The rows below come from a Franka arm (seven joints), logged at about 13 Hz.
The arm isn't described. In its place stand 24 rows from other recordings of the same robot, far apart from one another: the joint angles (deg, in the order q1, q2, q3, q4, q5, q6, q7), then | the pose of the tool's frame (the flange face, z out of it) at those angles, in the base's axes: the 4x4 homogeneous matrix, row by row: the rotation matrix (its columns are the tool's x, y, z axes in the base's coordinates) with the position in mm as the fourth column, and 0 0 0 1 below.
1.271 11.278 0.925 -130.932 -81.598 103.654 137.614 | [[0.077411 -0.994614 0.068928 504.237], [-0.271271 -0.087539 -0.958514 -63.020], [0.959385 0.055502 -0.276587 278.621], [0 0 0 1]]
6.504 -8.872 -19.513 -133.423 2.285 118.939 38.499 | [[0.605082 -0.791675 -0.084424 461.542], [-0.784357 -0.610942 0.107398 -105.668], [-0.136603 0.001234 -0.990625 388.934], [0 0 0 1]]
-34.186 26.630 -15.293 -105.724 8.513 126.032 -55.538 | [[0.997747 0.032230 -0.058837 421.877], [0.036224 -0.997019 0.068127 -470.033], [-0.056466 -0.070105 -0.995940 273.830], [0 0 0 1]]
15.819 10.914 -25.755 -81.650 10.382 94.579 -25.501 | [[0.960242 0.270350 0.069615 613.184], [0.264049 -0.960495 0.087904 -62.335], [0.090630 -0.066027 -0.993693 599.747], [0 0 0 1]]
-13.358 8.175 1.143 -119.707 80.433 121.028 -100.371 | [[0.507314 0.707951 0.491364 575.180], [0.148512 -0.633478 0.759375 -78.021], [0.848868 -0.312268 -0.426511 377.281], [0 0 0 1]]
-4.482 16.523 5.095 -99.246 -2.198 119.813 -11.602 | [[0.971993 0.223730 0.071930 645.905], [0.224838 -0.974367 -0.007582 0.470], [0.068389 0.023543 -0.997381 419.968], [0 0 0 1]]
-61.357 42.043 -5.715 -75.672 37.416 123.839 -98.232 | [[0.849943 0.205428 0.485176 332.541], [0.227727 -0.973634 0.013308 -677.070], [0.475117 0.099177 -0.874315 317.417], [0 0 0 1]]
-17.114 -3.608 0.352 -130.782 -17.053 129.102 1.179 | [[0.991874 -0.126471 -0.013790 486.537], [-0.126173 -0.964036 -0.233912 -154.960], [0.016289 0.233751 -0.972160 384.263], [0 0 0 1]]
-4.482 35.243 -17.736 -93.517 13.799 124.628 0.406 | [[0.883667 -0.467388 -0.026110 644.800], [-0.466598 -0.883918 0.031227 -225.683], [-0.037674 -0.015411 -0.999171 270.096], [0 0 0 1]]
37.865 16.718 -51.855 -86.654 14.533 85.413 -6.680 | [[0.972171 -0.139454 -0.188244 596.810], [-0.127796 -0.989127 0.072769 -58.057], [-0.196345 -0.046687 -0.979423 531.636], [0 0 0 1]]
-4.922 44.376 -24.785 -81.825 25.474 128.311 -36.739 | [[0.990667 -0.008171 0.136056 674.405], [-0.007593 -0.999960 -0.004765 -294.236], [0.136090 0.003687 -0.990690 273.776], [0 0 0 1]]
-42.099 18.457 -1.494 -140.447 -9.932 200.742 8.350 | [[0.557239 -0.648975 0.517993 397.275], [-0.498724 -0.760350 -0.416105 -349.499], [0.663897 -0.026466 -0.747355 256.274], [0 0 0 1]]
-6.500 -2.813 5.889 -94.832 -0.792 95.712 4.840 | [[0.993473 -0.094454 0.063949 548.314], [-0.093388 -0.995439 -0.019469 -5.819], [0.065497 0.013370 -0.997763 620.349], [0 0 0 1]]
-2.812 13.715 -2.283 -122.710 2.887 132.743 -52.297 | [[0.703772 0.707828 -0.060700 558.390], [0.710164 -0.703262 0.033018 -48.632], [-0.019317 -0.066344 -0.997610 286.781], [0 0 0 1]]
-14.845 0.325 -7.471 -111.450 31.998 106.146 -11.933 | [[0.935995 -0.317308 0.152410 527.364], [-0.350502 -0.800016 0.486953 -171.489], [-0.032583 -0.509206 -0.860028 478.620], [0 0 0 1]]
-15.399 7.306 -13.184 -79.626 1.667 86.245 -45.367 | [[0.956373 0.292049 -0.007625 521.465], [0.292086 -0.956383 0.004165 -269.276], [-0.006076 -0.006210 -0.999962 632.609], [0 0 0 1]]
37.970 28.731 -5.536 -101.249 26.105 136.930 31.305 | [[0.960795 -0.277259 0.000206 562.145], [-0.263975 -0.914533 0.306507 369.042], [-0.084793 -0.294545 -0.951868 293.236], [0 0 0 1]]
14.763 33.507 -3.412 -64.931 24.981 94.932 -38.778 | [[0.685520 0.716994 -0.126419 692.665], [0.702664 -0.606108 0.372689 193.633], [0.190592 -0.344316 -0.919305 472.322], [0 0 0 1]]
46.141 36.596 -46.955 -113.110 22.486 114.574 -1.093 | [[0.910968 -0.184955 -0.368685 564.387], [-0.235443 -0.967076 -0.096601 18.928], [-0.338679 0.174804 -0.924521 207.720], [0 0 0 1]]
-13.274 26.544 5.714 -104.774 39.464 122.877 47.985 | [[0.182810 -0.981159 0.062509 633.396], [-0.815027 -0.115685 0.567757 -61.291], [-0.549828 -0.154739 -0.820820 278.212], [0 0 0 1]]
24.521 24.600 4.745 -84.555 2.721 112.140 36.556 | [[0.988438 -0.151344 0.009287 604.394], [-0.151540 -0.983924 0.094495 332.276], [-0.005164 -0.094810 -0.995482 436.647], [0 0 0 1]]
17.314 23.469 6.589 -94.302 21.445 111.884 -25.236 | [[0.774774 0.594200 -0.215989 595.487], [0.631016 -0.705525 0.322572 281.621], [0.039287 -0.386213 -0.921573 375.350], [0 0 0 1]]
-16.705 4.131 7.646 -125.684 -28.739 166.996 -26.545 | [[0.627384 0.497726 0.598880 579.931], [0.718105 -0.667252 -0.197735 -63.509], [0.301187 0.554115 -0.776044 422.475], [0 0 0 1]]
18.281 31.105 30.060 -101.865 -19.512 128.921 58.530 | [[0.999489 -0.028452 0.014591 465.244], [-0.028639 -0.999508 0.012756 463.086], [0.014220 -0.013168 -0.999812 287.256], [0 0 0 1]]
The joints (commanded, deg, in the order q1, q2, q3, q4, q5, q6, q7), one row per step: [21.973, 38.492, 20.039, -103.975, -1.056, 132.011, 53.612]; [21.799, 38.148, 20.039, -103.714, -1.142, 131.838, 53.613]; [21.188, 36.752, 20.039, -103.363, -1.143, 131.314, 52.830]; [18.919, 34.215, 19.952, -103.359, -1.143, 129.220, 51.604]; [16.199, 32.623, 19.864, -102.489, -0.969, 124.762, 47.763]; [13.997, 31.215, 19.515, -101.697, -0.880, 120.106, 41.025]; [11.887, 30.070, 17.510, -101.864, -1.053, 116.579, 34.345]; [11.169, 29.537, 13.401, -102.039, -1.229, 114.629, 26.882]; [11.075, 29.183, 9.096, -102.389, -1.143, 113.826, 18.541]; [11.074, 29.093, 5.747, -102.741, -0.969, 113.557, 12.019]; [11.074, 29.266, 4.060, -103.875, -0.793, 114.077, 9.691]
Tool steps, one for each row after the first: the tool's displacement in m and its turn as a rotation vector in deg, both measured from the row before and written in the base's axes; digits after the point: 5 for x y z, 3 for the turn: [0.00336, -0.00060, 0.00508, 0.144, -0.433, -0.131]; [0.00876, -0.00353, 0.01637, 0.575, -1.224, 0.180]; [0.01788, -0.02081, 0.02404, -0.174, -0.861, -0.756]; [0.01780, -0.02696, 0.01714, -0.721, 1.189, 1.451]; [0.01292, -0.02591, 0.01433, -0.246, 1.536, 4.621]; [0.01534, -0.04131, 0.00376, -0.892, 1.626, 3.276]; [0.01685, -0.04677, -0.00305, -0.796, 0.984, 3.237]; [0.01278, -0.04264, -0.00352, 0.114, 0.640, 4.154]; [0.00776, -0.03283, -0.00379, 0.335, 0.568, 3.197]; [-0.00102, -0.01746, -0.00978, -0.143, 0.783, 0.646]
